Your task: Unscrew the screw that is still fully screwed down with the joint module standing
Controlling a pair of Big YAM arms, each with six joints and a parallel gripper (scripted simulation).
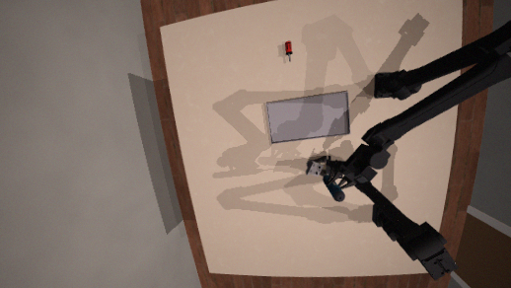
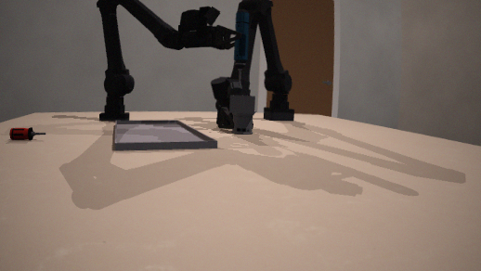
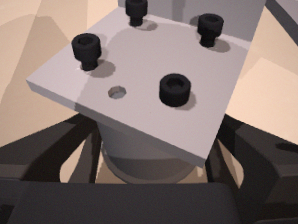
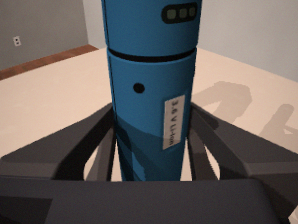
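The grey joint module lies 1 cm above my left hand. Round my left hand: grey bracket (5 cm above); screwdriver bit (2 cm behind, 1 cm to the right, 14 cm above); shallow grey tray (1 cm ahead, 26 cm to the right, 2 cm below).
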